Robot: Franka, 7 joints.
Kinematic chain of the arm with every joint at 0, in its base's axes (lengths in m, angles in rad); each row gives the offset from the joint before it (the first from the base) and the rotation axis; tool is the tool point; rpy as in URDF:
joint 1: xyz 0 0 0.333 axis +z
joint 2: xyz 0 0 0 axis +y
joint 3: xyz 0 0 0.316 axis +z
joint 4: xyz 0.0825 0 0 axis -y
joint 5: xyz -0.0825 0 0.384 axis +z
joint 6: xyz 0 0 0 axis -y
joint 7: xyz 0.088 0 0 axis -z
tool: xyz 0 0 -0.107 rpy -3.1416 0 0
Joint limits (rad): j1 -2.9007..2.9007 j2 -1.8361..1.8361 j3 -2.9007..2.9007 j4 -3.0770..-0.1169 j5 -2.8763..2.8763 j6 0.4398..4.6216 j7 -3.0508..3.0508
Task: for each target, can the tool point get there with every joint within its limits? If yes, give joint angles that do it. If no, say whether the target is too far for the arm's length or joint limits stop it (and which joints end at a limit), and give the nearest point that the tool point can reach.
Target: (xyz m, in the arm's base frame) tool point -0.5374 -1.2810 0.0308
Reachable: no: too far | nearest point -0.3243 -0.7730 0.1506 | short by 0.564 m
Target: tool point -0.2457 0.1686 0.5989
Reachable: yes | joints 1.4721 -1.0356 0.3735 -2.5239 1.4296 1.1298 1.5307
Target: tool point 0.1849 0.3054 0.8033
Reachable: yes | joints 2.1834 -0.4887 -0.5613 -1.4335 -0.7243 0.9004 1.8113
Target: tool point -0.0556 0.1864 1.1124
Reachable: yes | joints 2.3708 -0.3502 -0.0223 -0.9161 1.6818 3.1225 1.7205
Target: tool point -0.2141 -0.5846 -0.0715
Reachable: yes | joints -1.7441 1.2902 -0.2764 -1.3373 -2.2589 2.9030 1.6359
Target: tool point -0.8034 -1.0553 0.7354
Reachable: no: too far | nearest point -0.4973 -0.6532 0.5821 | short by 0.528 m
